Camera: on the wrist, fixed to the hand. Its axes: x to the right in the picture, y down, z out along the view.
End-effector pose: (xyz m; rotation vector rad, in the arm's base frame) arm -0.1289 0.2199 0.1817 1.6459 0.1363 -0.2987
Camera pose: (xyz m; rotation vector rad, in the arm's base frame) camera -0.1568 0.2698 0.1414 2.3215 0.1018 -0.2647
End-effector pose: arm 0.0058 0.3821 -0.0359 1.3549 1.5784 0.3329
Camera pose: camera -0.0613 0.3638 -0.0428 1.8704 1.8461 -0.1412
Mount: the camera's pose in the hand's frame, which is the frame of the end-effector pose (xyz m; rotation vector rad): -0.0201 -0.0510 -0.0434 0.6651 0.0981 0.0165
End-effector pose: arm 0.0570 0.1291 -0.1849 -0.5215 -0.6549 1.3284
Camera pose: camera 0.1211 0.1013 -0.1838 -0.0480 -0.1031 1.4298
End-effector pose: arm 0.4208 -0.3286 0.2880 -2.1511 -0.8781 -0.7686
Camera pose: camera 0.3589 -0.3413 0.3179 -1.5189 -0.9048 -0.4750
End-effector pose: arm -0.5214 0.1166 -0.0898 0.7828 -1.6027 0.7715
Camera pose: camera -0.4527 0.1252 -0.0995 1.1767 -1.2625 1.3632
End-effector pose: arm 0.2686 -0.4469 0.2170 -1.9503 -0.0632 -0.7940
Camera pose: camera 0.2124 -0.4505 0.2585 -1.2811 -0.2225 -0.7376
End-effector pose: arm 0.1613 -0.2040 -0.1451 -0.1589 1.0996 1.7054
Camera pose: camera 0.1946 -0.2480 -0.1880 0.1898 1.6821 1.2731
